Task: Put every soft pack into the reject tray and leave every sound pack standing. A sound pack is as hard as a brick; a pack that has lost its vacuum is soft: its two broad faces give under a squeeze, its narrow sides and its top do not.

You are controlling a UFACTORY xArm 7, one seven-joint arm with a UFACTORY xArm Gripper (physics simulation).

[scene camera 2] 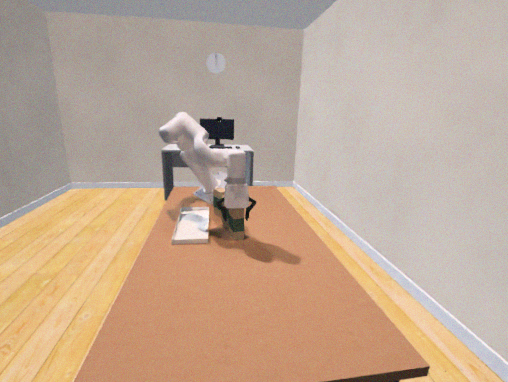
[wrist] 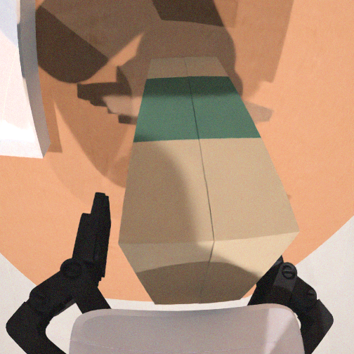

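Seen in the pictures: gripper, between the fingertips: (scene camera 2: 236,220); arm's base, origin of its link: (scene camera 2: 212,186).
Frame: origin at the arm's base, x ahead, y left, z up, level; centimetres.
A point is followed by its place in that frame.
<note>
A tan pack with a green band (scene camera 2: 236,224) @(y 15.2, x 63.6, z 0.9 cm) (wrist: 167,190) stands upright at the gripper, its top near the bottom of the wrist view. My gripper (scene camera 2: 236,215) @(y 15.1, x 62.0, z 2.3 cm) (wrist: 180,213) is open and holds nothing. In the wrist view its left finger stands apart from the pack's left side, and its right fingertip is hidden behind the pack's upper right corner. Another tan and green pack (scene camera 2: 218,193) @(y 6.0, x 35.5, z 6.2 cm) stands farther back, partly hidden by the arm. I cannot tell whether more packs are hidden. The white reject tray (scene camera 2: 190,242) @(y -3.9, x 66.6, z -6.0 cm) (wrist: 36,125) lies left of the near pack. Softness does not show.
The brown table (scene camera 2: 240,310) @(y 16.2, x 106.8, z -6.7 cm) (wrist: 320,165) carries the packs and the tray. The arm (scene camera 2: 202,150) @(y 1.3, x 61.2, z 31.8 cm) reaches over from the back. Behind the table stand a grey desk (scene camera 2: 167,172) and a monitor (scene camera 2: 216,129). Shadows fall around the near pack.
</note>
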